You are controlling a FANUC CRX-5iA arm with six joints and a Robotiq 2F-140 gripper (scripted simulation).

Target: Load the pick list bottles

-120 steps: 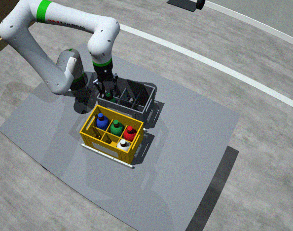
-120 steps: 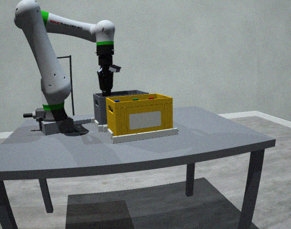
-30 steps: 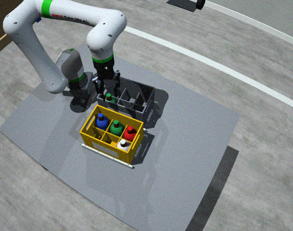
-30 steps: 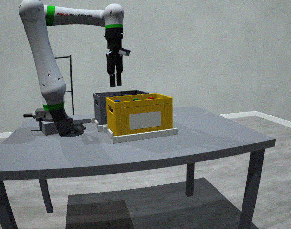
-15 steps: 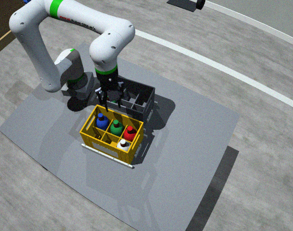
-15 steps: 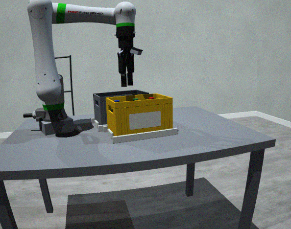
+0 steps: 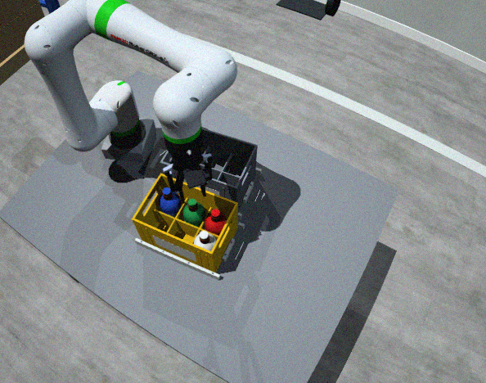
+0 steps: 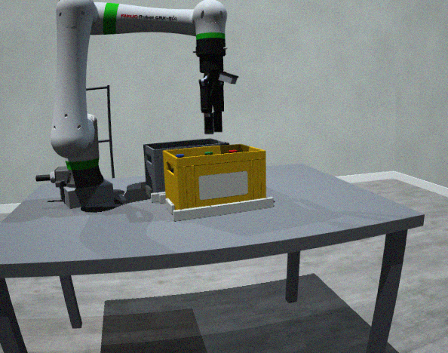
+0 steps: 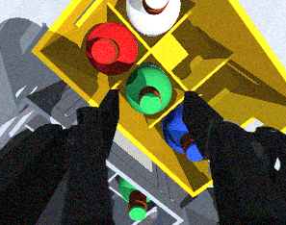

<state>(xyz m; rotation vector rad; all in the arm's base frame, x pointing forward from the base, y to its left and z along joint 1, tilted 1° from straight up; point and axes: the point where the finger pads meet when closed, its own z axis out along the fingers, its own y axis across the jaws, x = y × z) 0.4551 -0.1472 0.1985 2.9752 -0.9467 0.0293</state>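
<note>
Right now the white-labelled bottle is 8 cm ahead of my hand, 6 cm to the right of it and 17 cm below it. Also, from my hand: red bottle (6 cm ahead, 2 cm to the left, 17 cm below); green bottle (2 cm behind, 1 cm to the left, 17 cm below); yellow crate (1 cm behind, 4 cm to the right, 17 cm below).
</note>
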